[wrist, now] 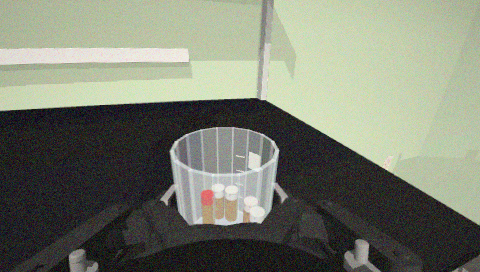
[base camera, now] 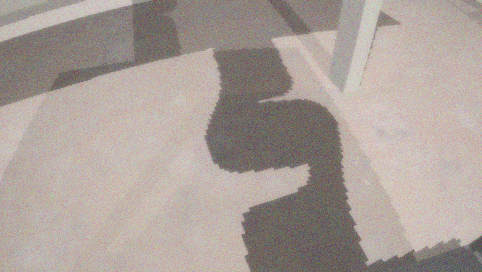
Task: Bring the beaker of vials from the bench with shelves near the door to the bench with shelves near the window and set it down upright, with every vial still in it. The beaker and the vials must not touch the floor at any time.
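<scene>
A clear beaker (wrist: 225,172) stands upright between the fingers in the wrist view. It holds several vials, one with a red cap (wrist: 207,197) and the others with white caps (wrist: 231,192), all inside its wall. My gripper (wrist: 225,195) is shut on the beaker, with a fingertip at each side. The black bench top (wrist: 90,150) lies behind and around the beaker in the wrist view. The beaker's base is partly hidden by the gripper body, and I cannot tell whether it touches the bench top. The beaker does not show in the base camera view.
A pale shelf strip (wrist: 95,55) runs along the green wall (wrist: 360,65), and a grey shelf post (wrist: 265,55) rises at the bench's back right corner. In the base camera view, a pale bench leg (base camera: 354,47) stands on the floor (base camera: 125,165), where dark shadows fall.
</scene>
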